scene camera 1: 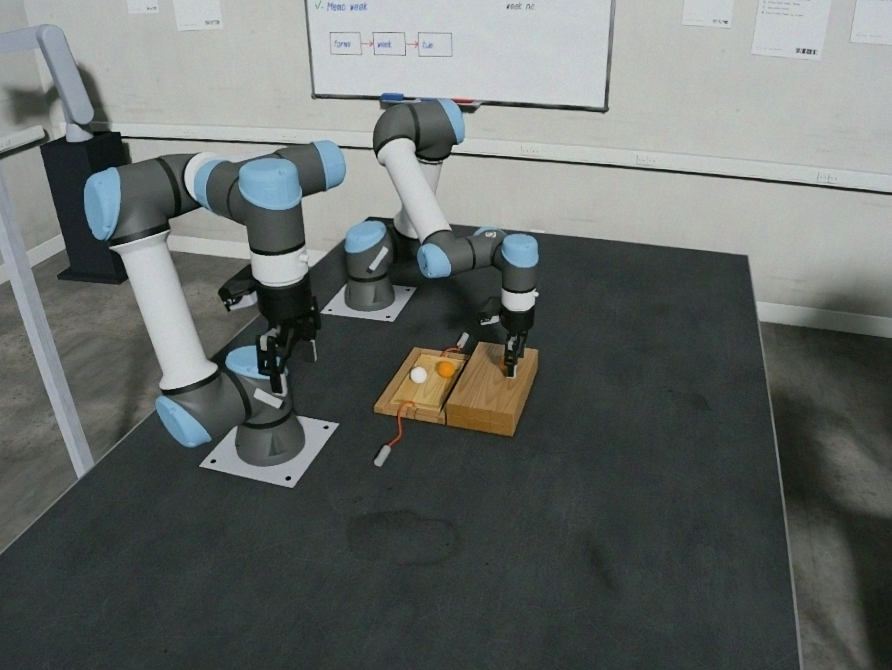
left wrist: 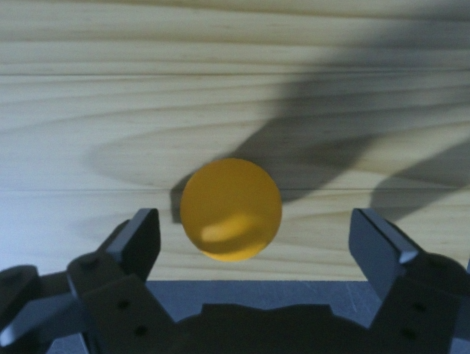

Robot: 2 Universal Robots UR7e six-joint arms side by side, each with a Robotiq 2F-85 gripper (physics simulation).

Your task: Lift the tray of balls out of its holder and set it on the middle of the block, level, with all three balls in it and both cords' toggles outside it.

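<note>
The tray sits in its wooden holder, with a white ball and an orange ball in it. An orange cord runs over the near side to a white toggle on the table. The far cord's toggle lies beyond the holder. Another orange ball lies on the block, near its edge in the left wrist view. My left gripper is open, its fingers apart on either side of that ball. My right gripper is open and empty, above the table left of the holder.
The block stands close against the holder's right side on the dark table. The right arm's base plate is left of the near toggle. The left arm's base plate is behind the holder. A whiteboard hangs on the back wall.
</note>
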